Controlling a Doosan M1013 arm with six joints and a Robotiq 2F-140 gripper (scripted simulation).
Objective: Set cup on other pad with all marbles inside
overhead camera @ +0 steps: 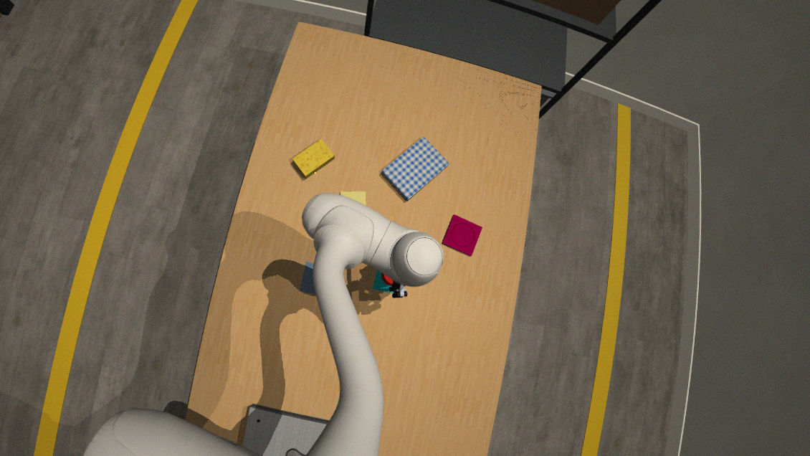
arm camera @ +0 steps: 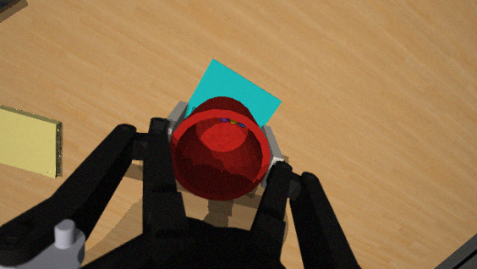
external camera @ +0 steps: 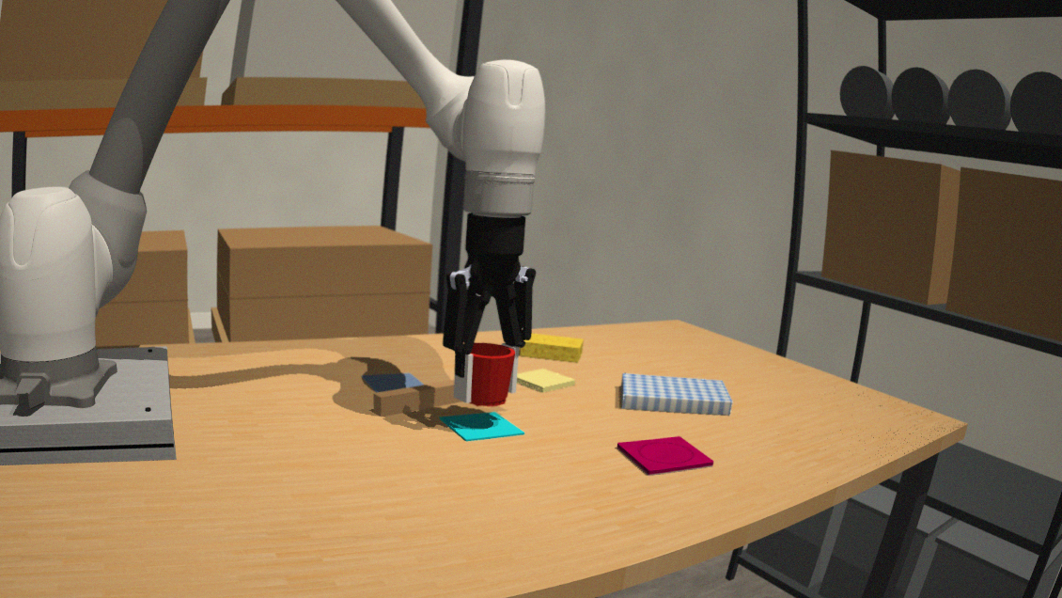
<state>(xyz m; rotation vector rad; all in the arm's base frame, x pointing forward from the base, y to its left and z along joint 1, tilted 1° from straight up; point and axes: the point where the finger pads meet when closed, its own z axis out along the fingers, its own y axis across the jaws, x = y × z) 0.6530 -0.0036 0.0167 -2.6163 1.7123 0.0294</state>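
Right now the cyan pad is 8 cm below my hand. Round my hand: wooden rail 10 cm to the left, 7 cm below, 5 cm behind; red cup 2 cm below.
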